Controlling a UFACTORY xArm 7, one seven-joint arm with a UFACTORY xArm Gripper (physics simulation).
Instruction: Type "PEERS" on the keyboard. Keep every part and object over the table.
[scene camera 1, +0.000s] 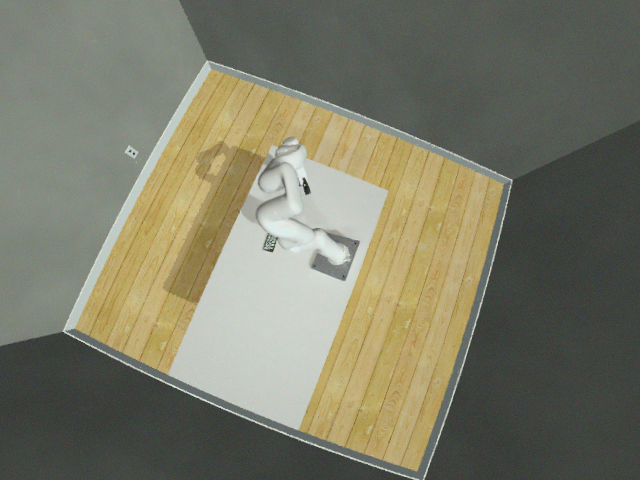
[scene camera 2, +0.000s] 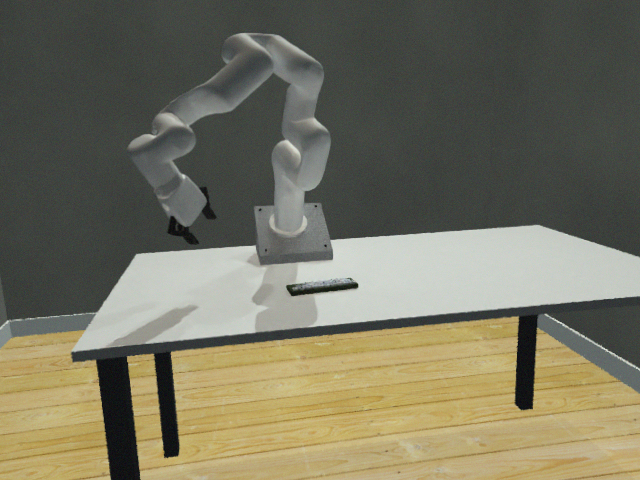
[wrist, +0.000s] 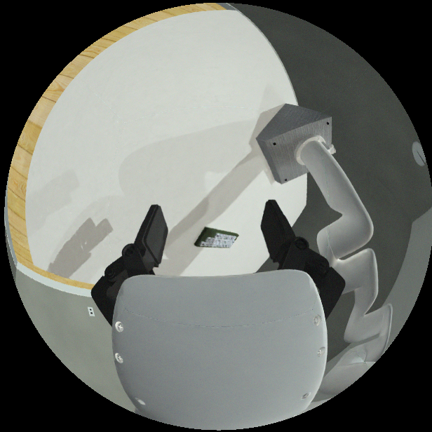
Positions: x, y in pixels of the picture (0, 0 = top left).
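Lens to my gripper (scene camera 2: 203, 230): 1.44 m from the lens. Keyboard (scene camera 2: 319, 286): 1.37 m from the lens.
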